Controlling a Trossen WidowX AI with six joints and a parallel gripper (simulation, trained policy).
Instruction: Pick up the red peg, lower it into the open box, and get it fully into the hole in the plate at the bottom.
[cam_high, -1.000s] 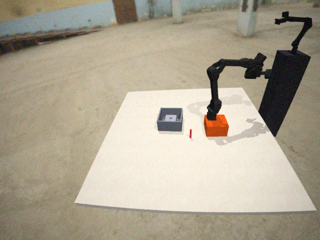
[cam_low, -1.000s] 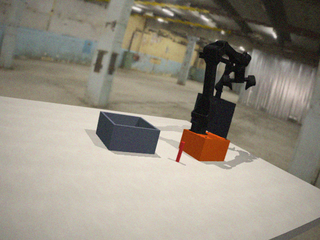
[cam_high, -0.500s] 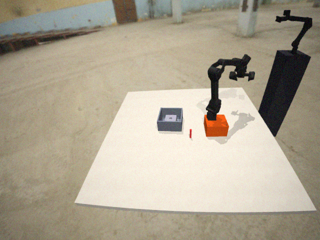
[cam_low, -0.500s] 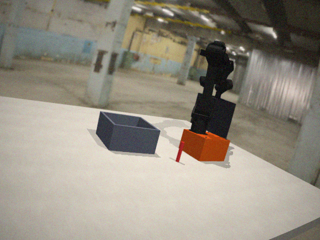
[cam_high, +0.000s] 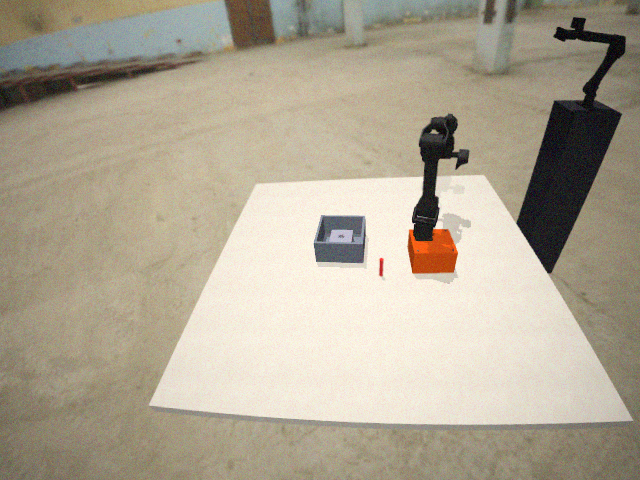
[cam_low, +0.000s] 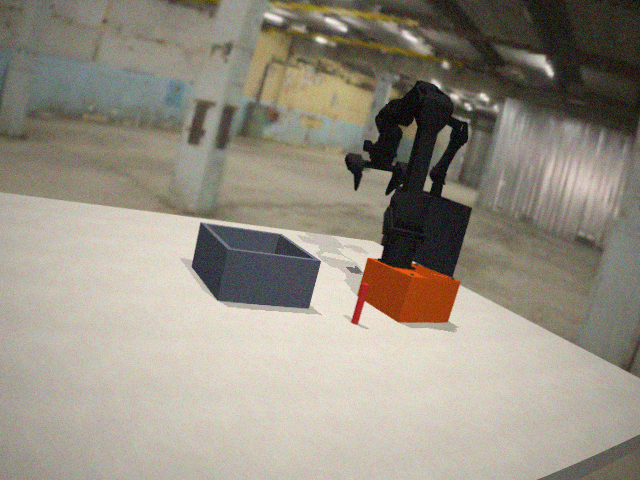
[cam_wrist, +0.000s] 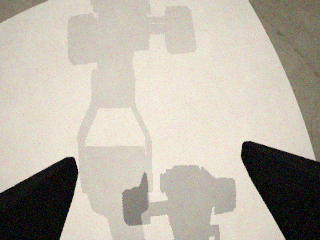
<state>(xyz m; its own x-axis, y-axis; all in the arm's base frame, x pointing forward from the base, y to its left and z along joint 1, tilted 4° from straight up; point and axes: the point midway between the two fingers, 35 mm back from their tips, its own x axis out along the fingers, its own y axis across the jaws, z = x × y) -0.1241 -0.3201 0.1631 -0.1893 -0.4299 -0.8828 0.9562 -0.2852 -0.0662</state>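
Now: the red peg 46 cm to the left of my gripper tip, 29 cm ahead of it and 16 cm below it. Also, from my gripper tip: plate 45 cm ahead, 30 cm to the left, 16 cm below; grey box 45 cm ahead, 30 cm to the left, 18 cm below.
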